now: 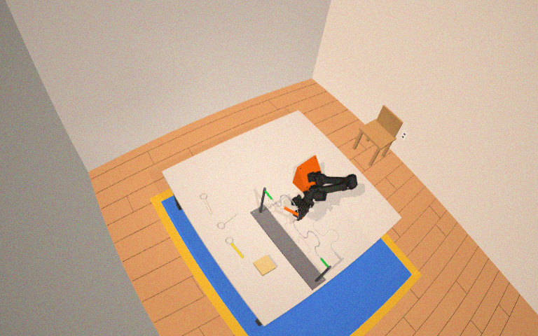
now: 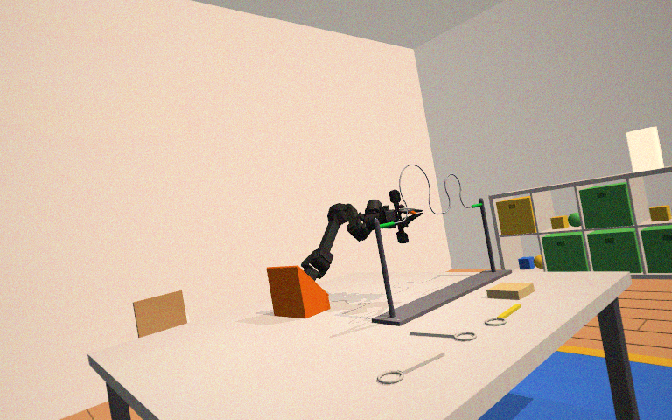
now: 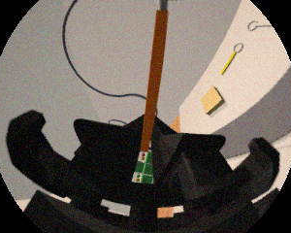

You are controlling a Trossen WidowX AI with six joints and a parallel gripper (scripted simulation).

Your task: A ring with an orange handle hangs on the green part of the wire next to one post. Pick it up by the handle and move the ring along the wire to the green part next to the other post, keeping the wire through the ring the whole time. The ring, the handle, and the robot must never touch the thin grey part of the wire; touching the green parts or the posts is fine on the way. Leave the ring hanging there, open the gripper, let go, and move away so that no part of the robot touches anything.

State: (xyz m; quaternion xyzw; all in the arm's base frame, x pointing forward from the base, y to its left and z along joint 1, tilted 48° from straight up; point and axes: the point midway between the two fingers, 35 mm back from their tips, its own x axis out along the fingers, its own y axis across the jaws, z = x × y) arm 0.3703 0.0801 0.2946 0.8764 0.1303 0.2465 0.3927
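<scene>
Now: the ring with orange handle 20 mm ahead of my gripper tip, 90 mm to the right of it and 10 mm above it. The rest, counted from my gripper tip: tan block 230 mm ahead, 70 mm to the left, 280 mm below; yellow-handled ring 320 mm ahead, 150 mm to the right, 290 mm below.
</scene>
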